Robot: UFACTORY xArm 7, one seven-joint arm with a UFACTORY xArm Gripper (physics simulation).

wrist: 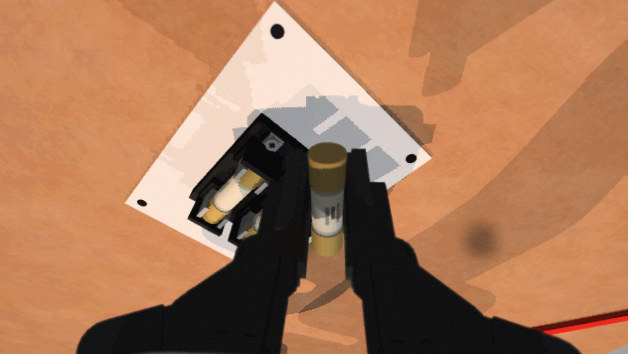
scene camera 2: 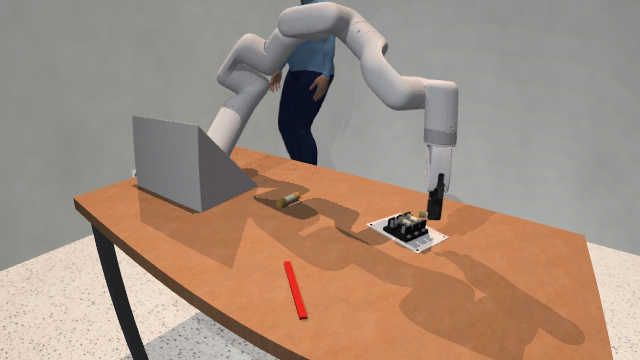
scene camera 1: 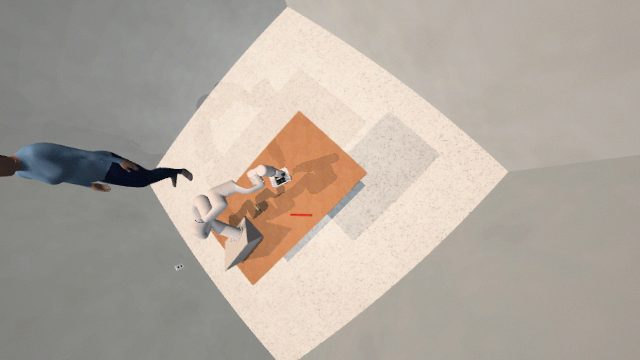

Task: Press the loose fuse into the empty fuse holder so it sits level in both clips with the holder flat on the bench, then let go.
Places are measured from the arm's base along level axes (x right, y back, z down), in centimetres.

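Pixels of known places: gripper, fingertip midpoint: [wrist: 327, 176] [scene camera 2: 433, 217] [scene camera 1: 282, 172]; arm's base, link origin: [scene camera 2: 211, 158] [scene camera 1: 238, 234].
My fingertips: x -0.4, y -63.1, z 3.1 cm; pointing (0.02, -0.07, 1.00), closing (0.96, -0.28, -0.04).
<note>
For each thing: its top centre in the pictures, then the offset to it from my fingertips. "pt": a spot on its surface instead. Level surfaces: height alone.
- white plate, surface spot: [wrist: 285, 65] pt dx -2.7, dy -2.0, dz +5.7 cm
- black fuse holder, surface spot: [wrist: 257, 150] pt dx -3.2, dy +2.1, dz +3.8 cm
- orange bench, surface height: dz +5.9 cm
- red strip, top centre: [wrist: 548, 332] [scene camera 2: 294, 286] [scene camera 1: 300, 215] dx +30.7, dy +18.2, dz +5.3 cm
My gripper [scene camera 1: 283, 177] [scene camera 2: 433, 215] [wrist: 327, 176] is shut on a fuse [scene camera 2: 423, 214] [wrist: 327, 212] with brass caps and a pale barrel. It holds the fuse above the white plate [scene camera 2: 425, 245] [wrist: 285, 65], beside or partly over the black fuse holder [scene camera 2: 406, 234] [wrist: 257, 150]. The holder sits on that plate on the bench. Two fuses sit in its clips: one [wrist: 230, 194] shows well in the wrist view, the other [wrist: 248, 228] is partly hidden by a finger. The held fuse is turned at an angle to them. The fingers hide the holder's remaining part in the wrist view.
Another fuse [scene camera 2: 288, 200] lies on the orange bench [scene camera 1: 310, 140] [scene camera 2: 225, 300] near the grey wedge block [scene camera 1: 244, 245] [scene camera 2: 167, 162]. A red strip [scene camera 1: 301, 215] [scene camera 2: 295, 290] lies toward the front edge. A person [scene camera 1: 65, 162] [scene camera 2: 307, 100] stands behind the bench.
</note>
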